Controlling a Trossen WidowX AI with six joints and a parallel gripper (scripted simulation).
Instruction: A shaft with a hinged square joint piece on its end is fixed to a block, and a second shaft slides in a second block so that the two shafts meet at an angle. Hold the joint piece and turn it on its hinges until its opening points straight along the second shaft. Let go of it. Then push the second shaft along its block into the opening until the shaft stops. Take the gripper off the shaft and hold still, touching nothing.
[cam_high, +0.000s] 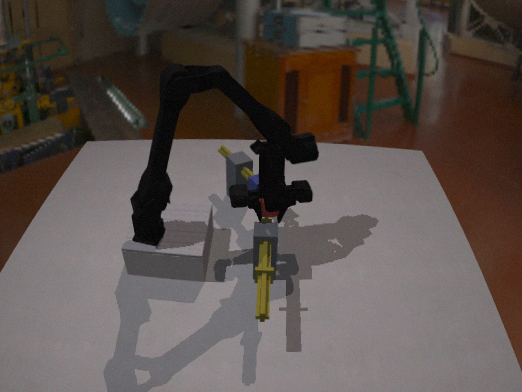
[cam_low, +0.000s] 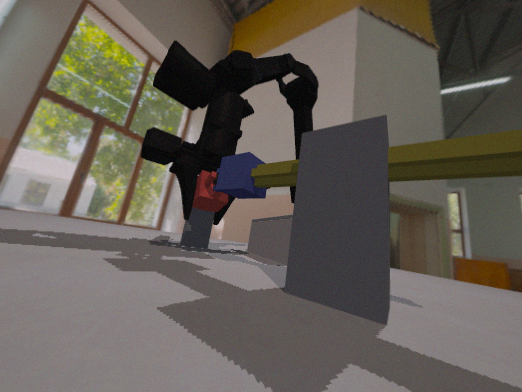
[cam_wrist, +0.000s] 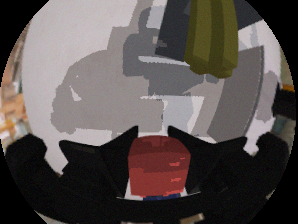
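The red square joint piece is 50 mm above my gripper tip and 10 mm to the left of it.
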